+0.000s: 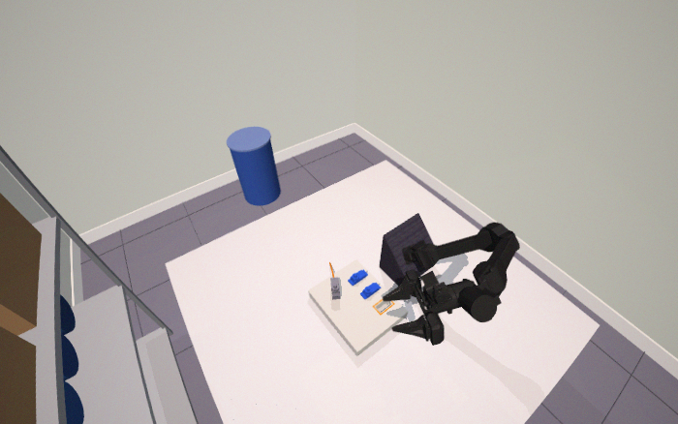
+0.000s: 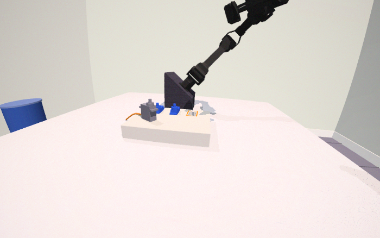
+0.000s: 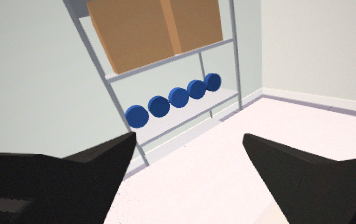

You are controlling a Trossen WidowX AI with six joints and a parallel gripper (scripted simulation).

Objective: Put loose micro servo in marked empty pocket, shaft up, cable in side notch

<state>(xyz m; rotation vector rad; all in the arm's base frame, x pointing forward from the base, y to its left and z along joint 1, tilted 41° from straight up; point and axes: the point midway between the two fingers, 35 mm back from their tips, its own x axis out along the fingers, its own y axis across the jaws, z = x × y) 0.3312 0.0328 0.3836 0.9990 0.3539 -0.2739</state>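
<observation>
My gripper tip is 41 cm above the cream deck, 23 cm to the left of it and 3 cm past it.
</observation>
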